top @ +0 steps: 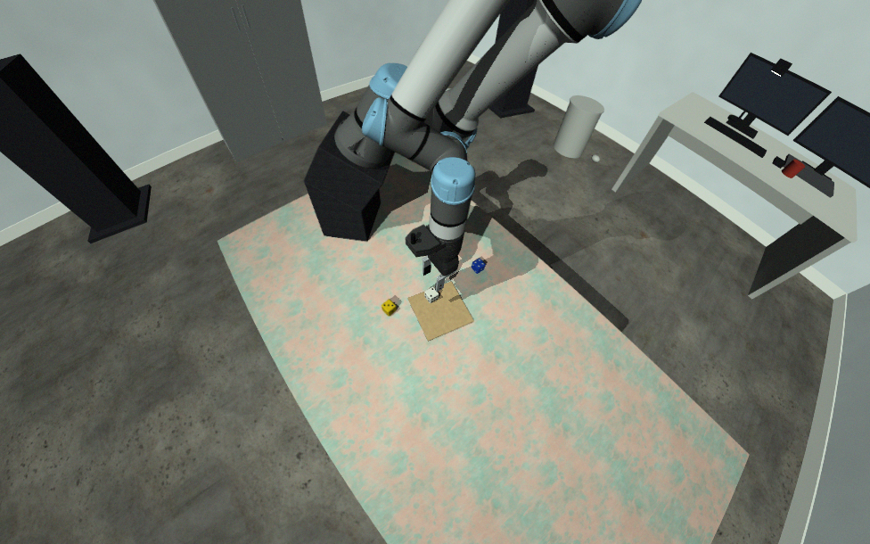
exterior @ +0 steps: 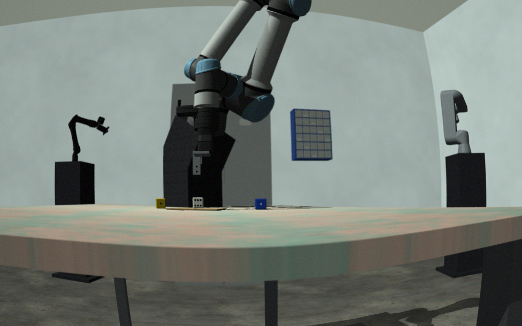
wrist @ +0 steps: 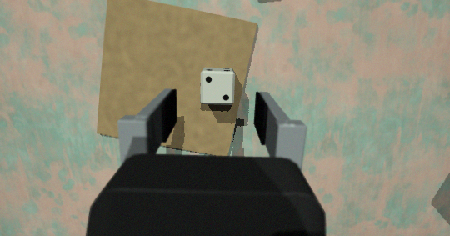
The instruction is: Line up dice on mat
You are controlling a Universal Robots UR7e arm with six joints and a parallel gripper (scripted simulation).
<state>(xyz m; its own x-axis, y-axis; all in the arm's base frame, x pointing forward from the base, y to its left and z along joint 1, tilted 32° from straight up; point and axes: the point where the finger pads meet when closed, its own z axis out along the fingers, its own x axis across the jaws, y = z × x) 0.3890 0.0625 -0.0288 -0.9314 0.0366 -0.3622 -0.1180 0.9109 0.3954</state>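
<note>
The yellow die lies 120 mm to the right of my hand, 100 mm below it and 20 mm behind it. Also, from my hand: white die (90 mm below); then blue die (180 mm to the left, 100 mm below, 30 mm behind); then tan mat (110 mm below, 40 mm ahead, 10 mm to the left).
</note>
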